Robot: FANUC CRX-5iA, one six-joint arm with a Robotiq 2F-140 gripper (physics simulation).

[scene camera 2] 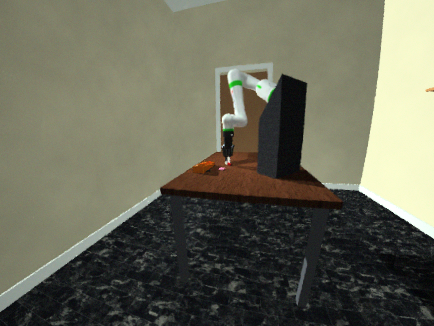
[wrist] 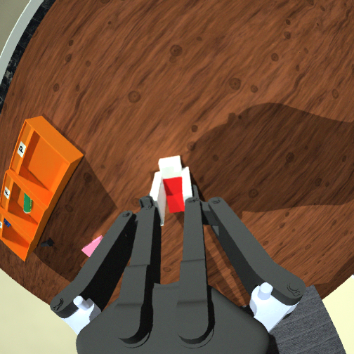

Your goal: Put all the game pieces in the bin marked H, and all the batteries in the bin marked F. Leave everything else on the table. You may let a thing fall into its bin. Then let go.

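Places are measured from the arm's base along level axes (x ahead, y left, z up), in metres.
Pixels of known places: gripper, fingertip midpoint: [scene camera 2: 227,164]; arm's base at its link origin: [scene camera 2: 284,101].
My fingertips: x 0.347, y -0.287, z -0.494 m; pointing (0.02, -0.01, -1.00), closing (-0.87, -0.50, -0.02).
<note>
For each thing: its top centre in the pictures, then the offset to it from my fingertips. Level surfaces: height alone.
- red-and-white block at its top centre: [scene camera 2: 228,163] dx -0.003, dy +0.004, dz +0.011 m
- orange bin tray at its top centre: [scene camera 2: 204,163] dx +0.205, dy +0.107, dz +0.044 m
- pink block at its top centre: [scene camera 2: 221,168] dx +0.072, dy +0.158, dz +0.008 m
- wooden table at its surface level: dz -0.002 m
My gripper [scene camera 2: 228,159] [wrist: 173,179] is shut on a red-and-white block [scene camera 2: 229,163] [wrist: 174,195], with the pads on its two long sides. The block is low at the table; whether it touches the top is unclear. An orange bin tray [scene camera 2: 203,168] [wrist: 63,141] is at the left. In the wrist view its compartments show labels P and F, and a third label is cut off at the edge. A green piece [wrist: 27,202] lies in the F compartment. A dark blue piece [wrist: 7,223] shows in the third compartment. A small black piece [wrist: 47,243] lies on the table beside the tray.
A pink block [scene camera 2: 221,169] [wrist: 92,246] lies between tray and gripper, partly hidden by a finger in the wrist view. A tall dark block [scene camera 2: 282,130] stands on the right of the wooden table [scene camera 2: 250,189] [wrist: 135,60] in the scene view.
</note>
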